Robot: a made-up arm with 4 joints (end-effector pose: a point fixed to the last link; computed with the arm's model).
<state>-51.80 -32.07 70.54 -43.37</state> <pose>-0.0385 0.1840 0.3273 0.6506 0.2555 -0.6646 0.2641</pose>
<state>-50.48 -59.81 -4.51 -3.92</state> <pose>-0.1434 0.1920 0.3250 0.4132 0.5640 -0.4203 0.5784</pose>
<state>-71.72 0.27 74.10 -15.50</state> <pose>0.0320 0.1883 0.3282 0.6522 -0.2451 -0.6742 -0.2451</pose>
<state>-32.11 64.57 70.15 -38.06</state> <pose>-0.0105 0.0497 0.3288 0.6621 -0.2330 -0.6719 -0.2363</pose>
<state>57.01 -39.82 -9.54 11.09</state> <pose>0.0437 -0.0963 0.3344 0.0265 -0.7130 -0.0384 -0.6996</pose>
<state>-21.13 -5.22 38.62 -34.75</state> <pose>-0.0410 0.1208 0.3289 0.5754 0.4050 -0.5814 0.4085</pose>
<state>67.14 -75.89 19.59 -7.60</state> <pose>0.1069 -0.1017 0.3344 0.2428 -0.6713 -0.2527 -0.6531</pose>
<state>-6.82 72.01 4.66 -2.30</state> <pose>0.0296 0.0827 0.3298 0.7039 0.0545 -0.7061 0.0542</pose>
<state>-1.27 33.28 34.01 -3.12</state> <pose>0.0163 0.1099 0.3300 0.6907 0.1504 -0.6911 0.1504</pose>
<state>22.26 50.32 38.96 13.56</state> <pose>0.0781 0.1018 0.3300 0.7081 0.0567 -0.7013 0.0594</pose>
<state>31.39 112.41 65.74 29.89</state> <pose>0.2029 -0.0553 0.3297 0.5157 -0.4901 -0.5130 -0.4803</pose>
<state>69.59 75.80 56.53 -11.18</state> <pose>0.1684 0.0952 0.3288 0.6768 0.2271 -0.6585 0.2382</pose>
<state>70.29 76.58 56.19 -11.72</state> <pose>0.1697 0.0954 0.3288 0.6753 0.2317 -0.6567 0.2429</pose>
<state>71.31 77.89 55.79 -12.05</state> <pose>0.1720 0.0962 0.3288 0.6745 0.2342 -0.6557 0.2455</pose>
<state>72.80 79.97 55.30 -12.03</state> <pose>0.1760 0.0980 0.3287 0.6748 0.2332 -0.6559 0.2451</pose>
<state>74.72 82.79 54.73 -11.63</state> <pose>0.1814 0.1010 0.3285 0.6764 0.2286 -0.6573 0.2412</pose>
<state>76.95 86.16 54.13 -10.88</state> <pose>0.1878 0.1049 0.3283 0.6790 0.2206 -0.6599 0.2341</pose>
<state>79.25 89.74 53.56 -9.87</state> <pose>0.1947 0.1094 0.3281 0.6823 0.2101 -0.6632 0.2245</pose>
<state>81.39 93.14 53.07 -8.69</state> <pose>0.2013 0.1140 0.3279 0.6859 0.1981 -0.6669 0.2136</pose>
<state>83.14 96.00 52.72 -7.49</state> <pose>0.2069 0.1181 0.3277 0.6892 0.1860 -0.6704 0.2024</pose>
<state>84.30 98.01 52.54 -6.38</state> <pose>0.2111 0.1212 0.3275 0.6920 0.1751 -0.6734 0.1922</pose>
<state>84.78 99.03 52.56 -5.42</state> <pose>0.2135 0.1230 0.3274 0.6943 0.1658 -0.6759 0.1833</pose>
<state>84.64 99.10 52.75 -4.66</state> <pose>0.2142 0.1235 0.3274 0.6959 0.1588 -0.6778 0.1764</pose>
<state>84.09 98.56 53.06 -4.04</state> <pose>0.2139 0.1232 0.3274 0.6972 0.1532 -0.6792 0.1708</pose>
